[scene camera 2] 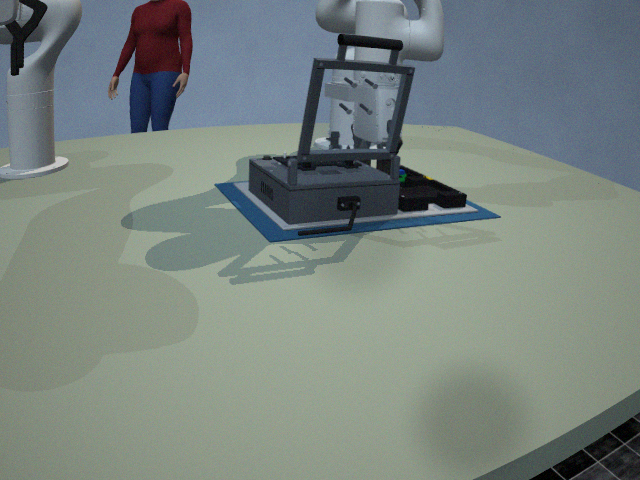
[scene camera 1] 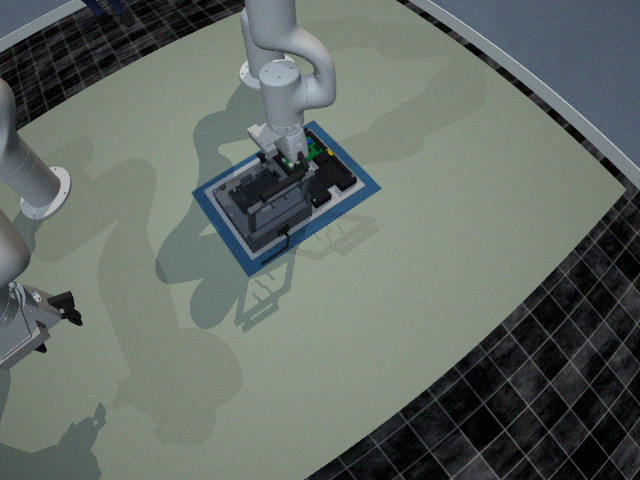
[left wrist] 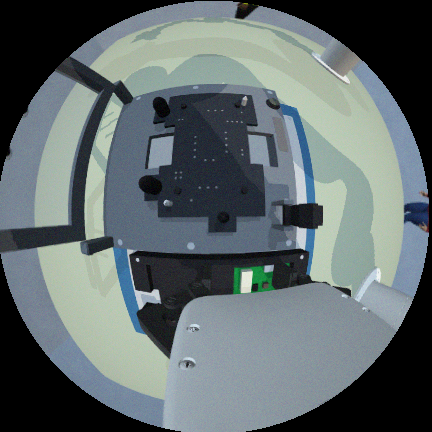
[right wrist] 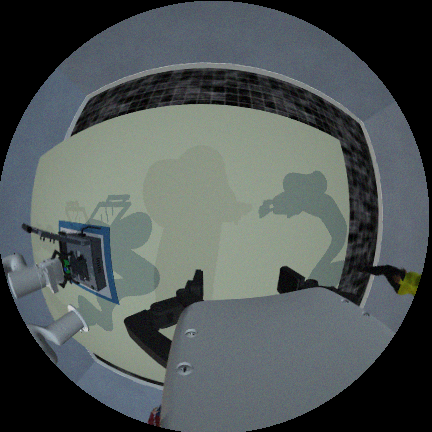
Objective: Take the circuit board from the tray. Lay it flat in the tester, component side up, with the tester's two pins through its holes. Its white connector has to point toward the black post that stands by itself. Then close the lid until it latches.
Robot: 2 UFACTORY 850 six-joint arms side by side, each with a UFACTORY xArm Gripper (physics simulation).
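Note:
The green circuit board [scene camera 1: 315, 149] [left wrist: 260, 276] lies component side up in the black tray [scene camera 1: 333, 175] [scene camera 2: 413, 198] [left wrist: 215, 258]; its white connector [left wrist: 246, 281] is at its left end in the left wrist view. The grey tester [scene camera 2: 343, 201] [left wrist: 130, 200] is bare, with two pale pins [left wrist: 244, 101] [left wrist: 168, 203]. A black post [left wrist: 223, 217] stands alone on the tester's tray side; two others stand along the lid side. The lid [scene camera 2: 356, 64] [left wrist: 80, 170] stands open. My left gripper [scene camera 1: 283, 161] is open at the board, partly hidden by its housing. My right gripper [scene camera 1: 57, 328] [right wrist: 242, 281] is open and empty, far from the tester.
The tester and tray stand side by side on a blue-edged mat [scene camera 1: 248, 269] [scene camera 2: 273, 236]. The raised lid with its black handle [scene camera 2: 369, 42] stands close to my left arm. A black latch [left wrist: 302, 215] sticks out opposite the lid hinge. A black cable [scene camera 2: 325, 230] lies by the tester.

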